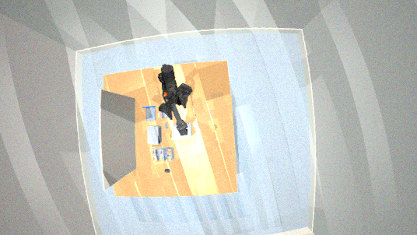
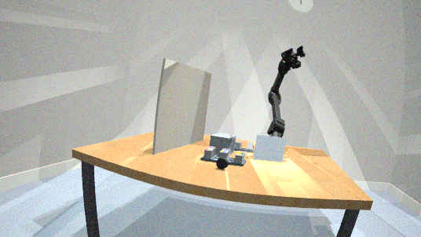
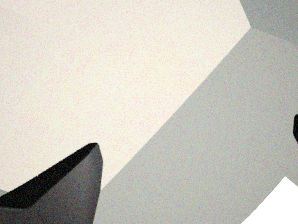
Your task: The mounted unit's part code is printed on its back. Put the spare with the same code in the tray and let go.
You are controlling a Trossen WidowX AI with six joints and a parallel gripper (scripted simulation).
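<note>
Now: the grey spare block 27 cm ahead of my gripper tip, 29 cm to the left of it and 64 cm below it. The rest, counted from my gripper tip: blue-rimmed tray: 42 cm ahead, 8 cm to the right, 68 cm below; mounted unit: 39 cm ahead, 13 cm to the left, 63 cm below; grey panel: 62 cm ahead, 9 cm to the left, 46 cm below.
</note>
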